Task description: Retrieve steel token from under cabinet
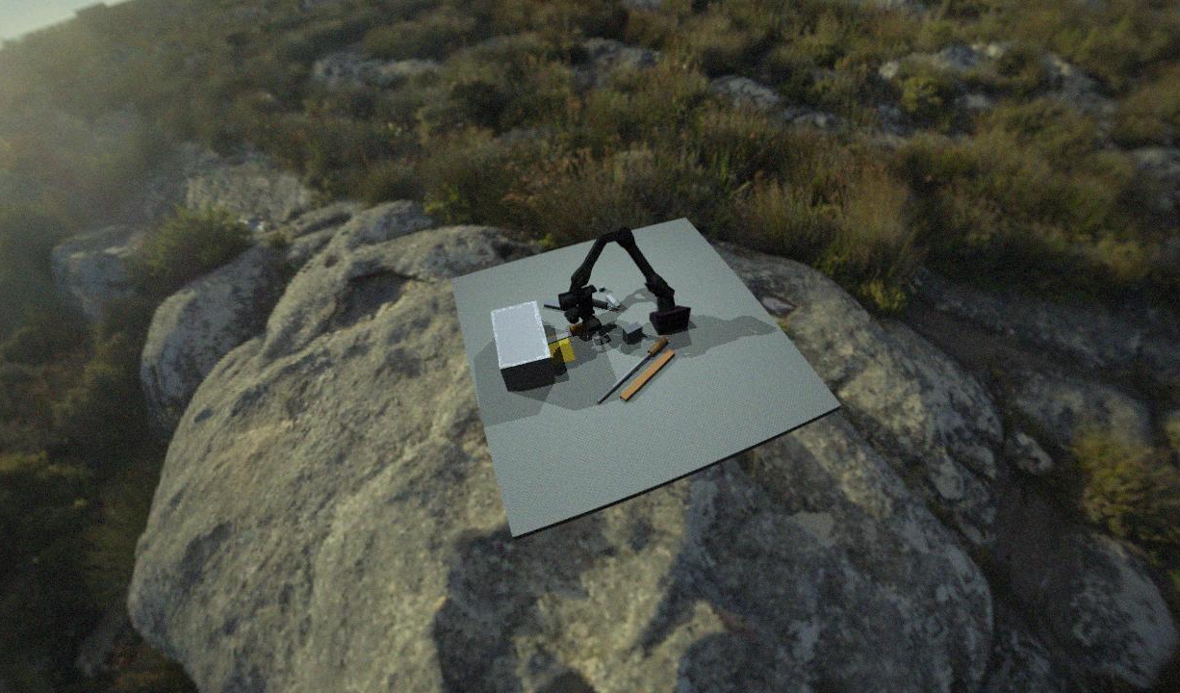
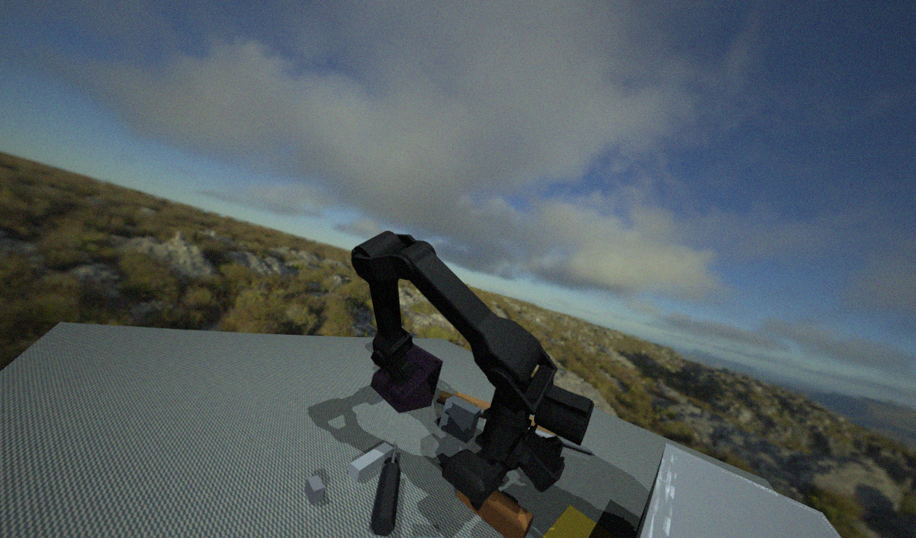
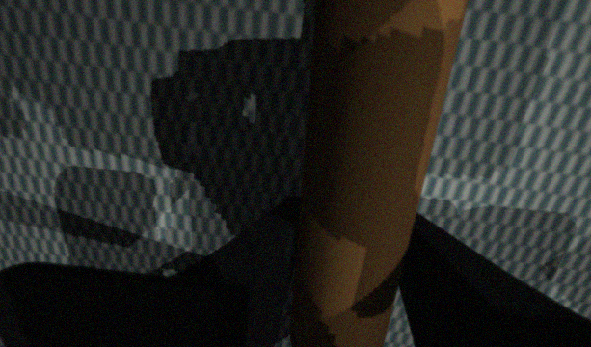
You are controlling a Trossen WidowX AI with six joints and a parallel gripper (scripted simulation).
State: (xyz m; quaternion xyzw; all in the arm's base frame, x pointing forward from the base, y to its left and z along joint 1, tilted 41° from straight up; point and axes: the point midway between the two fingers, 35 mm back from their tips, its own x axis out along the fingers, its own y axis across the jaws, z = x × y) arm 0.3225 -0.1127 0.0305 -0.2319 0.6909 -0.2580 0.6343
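The grey bar lies 16 cm behind my gripper tip and 9 cm to the right of it. From my gripper tip the other things lie so: grey block: 15 cm behind, 13 cm to the left, 2 cm above; small grey cube: 19 cm to the right, 15 cm behind; wooden stick: 32 cm to the left, 12 cm behind.
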